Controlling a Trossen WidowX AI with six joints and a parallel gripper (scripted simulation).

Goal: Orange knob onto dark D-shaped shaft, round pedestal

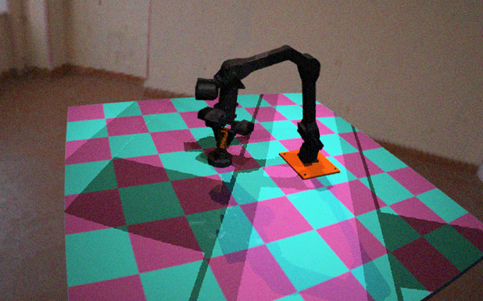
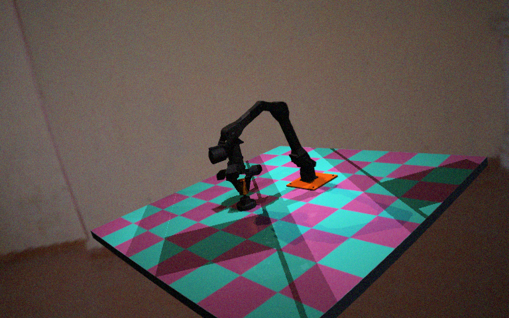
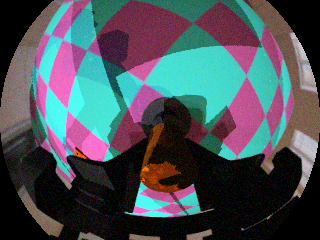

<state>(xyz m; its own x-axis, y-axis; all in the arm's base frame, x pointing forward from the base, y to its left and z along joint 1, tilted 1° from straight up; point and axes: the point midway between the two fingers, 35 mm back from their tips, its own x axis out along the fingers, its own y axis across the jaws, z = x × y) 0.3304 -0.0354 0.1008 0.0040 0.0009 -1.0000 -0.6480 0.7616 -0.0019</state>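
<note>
The round pedestal lies 40 mm below my gripper tip. The rest, counted from my gripper tip: orange knob: 20 mm above.
</note>
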